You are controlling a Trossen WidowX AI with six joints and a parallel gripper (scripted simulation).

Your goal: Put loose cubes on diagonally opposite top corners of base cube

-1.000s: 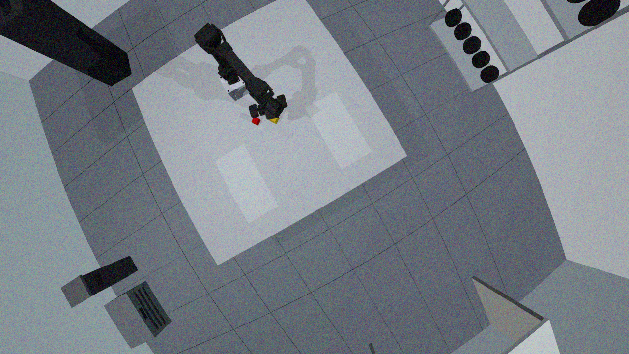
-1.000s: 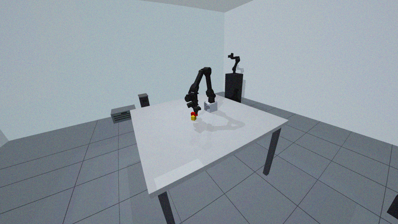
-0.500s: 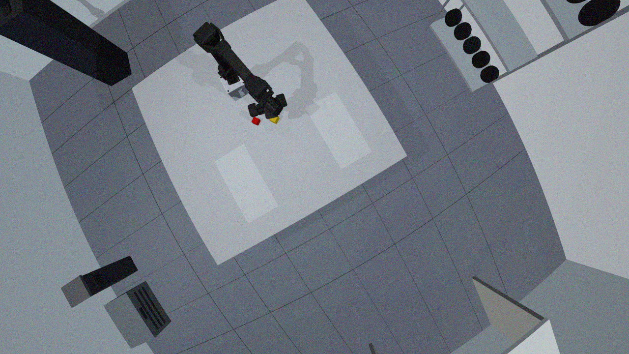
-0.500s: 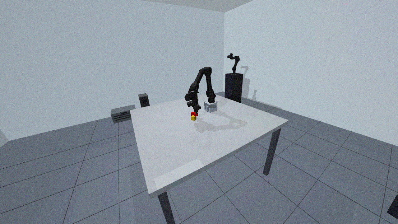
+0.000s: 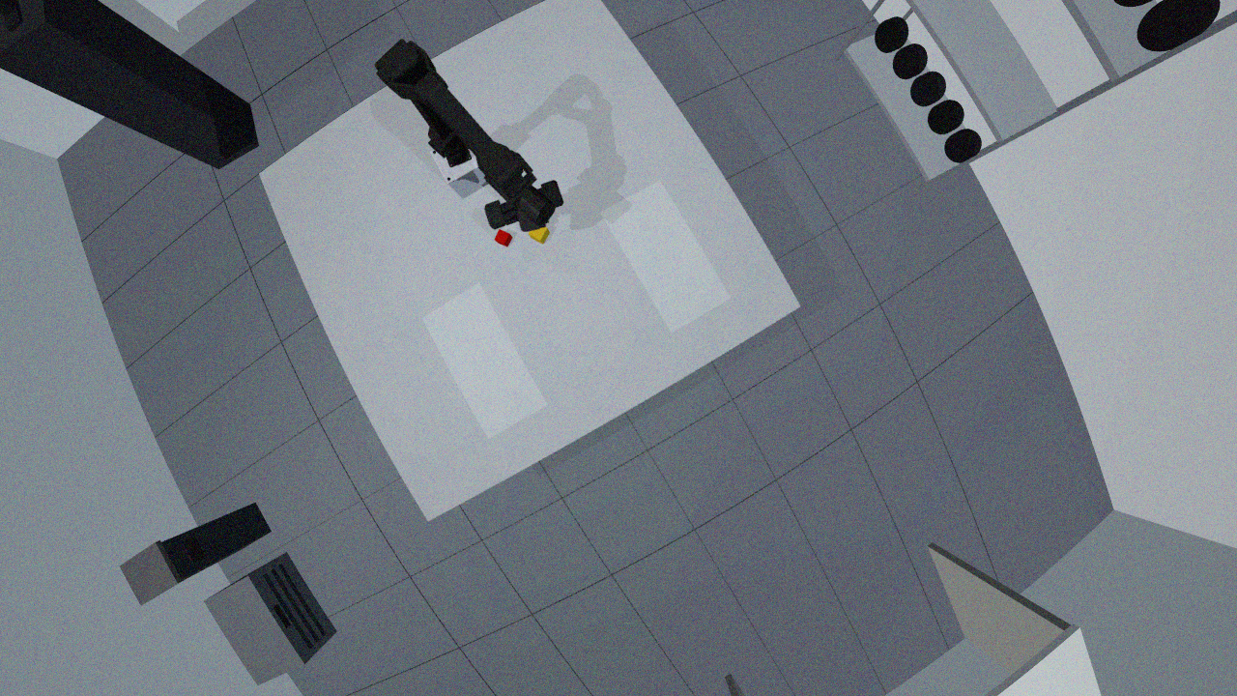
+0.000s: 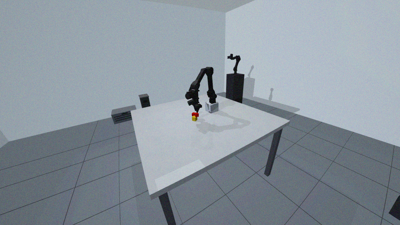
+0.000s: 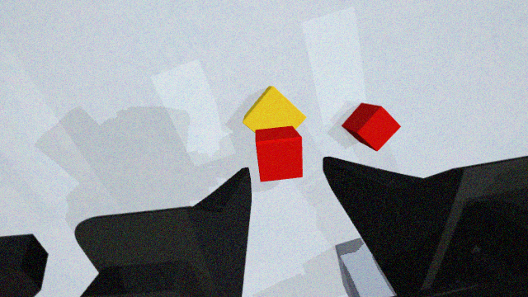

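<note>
The yellow cube is 2 cm ahead of my gripper tip and 7 cm below it.
</note>
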